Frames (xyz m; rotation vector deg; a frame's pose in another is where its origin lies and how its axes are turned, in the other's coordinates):
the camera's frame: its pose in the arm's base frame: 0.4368 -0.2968 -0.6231 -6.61 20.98 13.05
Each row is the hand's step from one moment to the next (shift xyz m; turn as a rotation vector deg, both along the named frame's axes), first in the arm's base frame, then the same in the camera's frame.
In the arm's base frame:
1: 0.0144 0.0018 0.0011 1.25 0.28 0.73
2: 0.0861 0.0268 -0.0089 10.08 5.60 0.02
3: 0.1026 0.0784 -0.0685 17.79 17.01 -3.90
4: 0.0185 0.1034 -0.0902 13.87 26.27 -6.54
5: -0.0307 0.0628 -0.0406 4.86 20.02 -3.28
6: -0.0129 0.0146 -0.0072 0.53 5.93 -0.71
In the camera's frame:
1: 0.0130 -0.0018 0.0062 0.92 -0.08 1.15
2: 0.0868 0.0058 0.0252 10.27 2.99 4.31
3: 0.1340 0.0560 -0.0166 20.99 12.45 5.05
4: 0.0705 0.1020 -0.0616 20.24 22.55 2.67
5: -0.0005 0.0711 -0.0386 9.61 18.44 1.67
6: -0.0062 0.0177 -0.0089 1.93 5.66 0.43

